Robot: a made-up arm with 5 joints.
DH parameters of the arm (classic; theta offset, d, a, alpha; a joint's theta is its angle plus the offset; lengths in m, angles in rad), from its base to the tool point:
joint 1: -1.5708 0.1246 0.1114 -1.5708
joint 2: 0 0.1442 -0.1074 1.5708
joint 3: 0 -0.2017 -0.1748 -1.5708
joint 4: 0 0.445 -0.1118 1.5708
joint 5: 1.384 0 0.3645 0
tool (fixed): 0.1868 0.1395 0 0
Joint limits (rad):
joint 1: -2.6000..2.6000
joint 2: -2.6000..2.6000
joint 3: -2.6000..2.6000
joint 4: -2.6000..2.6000
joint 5: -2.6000..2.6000
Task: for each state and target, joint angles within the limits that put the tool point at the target. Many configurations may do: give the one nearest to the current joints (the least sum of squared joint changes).
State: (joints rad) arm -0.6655 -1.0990 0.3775 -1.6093 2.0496
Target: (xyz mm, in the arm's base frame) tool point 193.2 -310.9 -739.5
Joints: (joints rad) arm -0.5400 -0.7890 0.3972 -1.4706 2.0279
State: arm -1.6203 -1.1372 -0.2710 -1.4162 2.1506
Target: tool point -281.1 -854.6 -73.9
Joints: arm -0.9227 -1.5238 -0.6473 -1.6727 2.3023
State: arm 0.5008 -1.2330 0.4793 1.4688 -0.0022
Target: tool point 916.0 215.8 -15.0
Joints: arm 0.2830 -1.1861 0.0159 1.5821 0.4573
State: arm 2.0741 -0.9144 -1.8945 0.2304 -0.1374
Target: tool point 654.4 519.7 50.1
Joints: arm 2.0621 0.0214 -1.7837 0.1791 -0.0425
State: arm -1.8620 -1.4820 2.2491 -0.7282 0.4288
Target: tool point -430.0 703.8 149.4
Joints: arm -1.4337 -1.6797 2.6000 -0.4207 0.9214
